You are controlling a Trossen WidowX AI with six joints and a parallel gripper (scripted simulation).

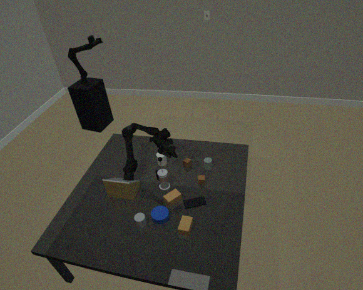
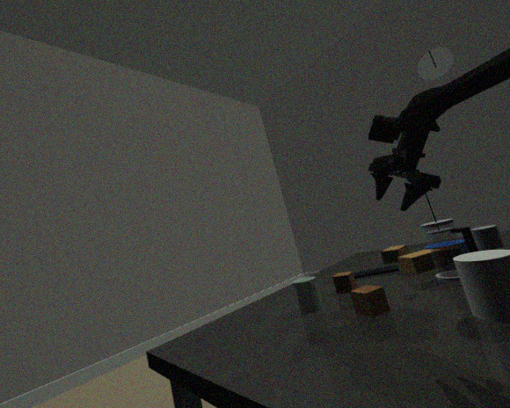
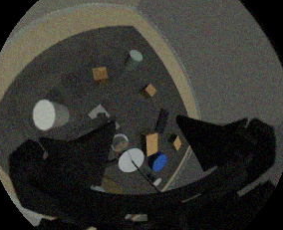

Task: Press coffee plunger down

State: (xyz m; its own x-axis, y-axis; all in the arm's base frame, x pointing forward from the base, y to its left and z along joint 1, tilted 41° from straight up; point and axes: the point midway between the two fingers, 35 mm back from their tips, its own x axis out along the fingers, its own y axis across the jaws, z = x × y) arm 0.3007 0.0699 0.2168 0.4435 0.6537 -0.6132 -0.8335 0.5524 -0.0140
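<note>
Right now my gripper tip is 90 mm to the left of the coffee press, 90 mm above it and 70 mm past it. The rest, counted from my gripper tip: blue disc (370 mm to the right, 200 mm below, 40 mm ahead); white cup (190 mm behind, 170 mm below, 130 mm to the left).
</note>
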